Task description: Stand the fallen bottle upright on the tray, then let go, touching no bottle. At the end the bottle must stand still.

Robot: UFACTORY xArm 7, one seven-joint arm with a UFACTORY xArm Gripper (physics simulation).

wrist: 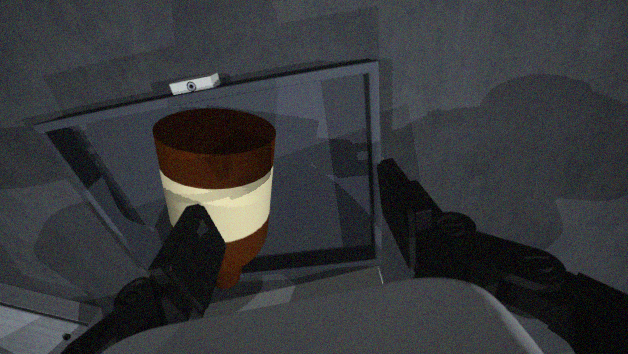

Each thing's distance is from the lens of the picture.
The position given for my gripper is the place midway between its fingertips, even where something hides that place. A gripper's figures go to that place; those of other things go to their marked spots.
my gripper (295, 206): 12 cm
brown bottle (223, 159): 14 cm
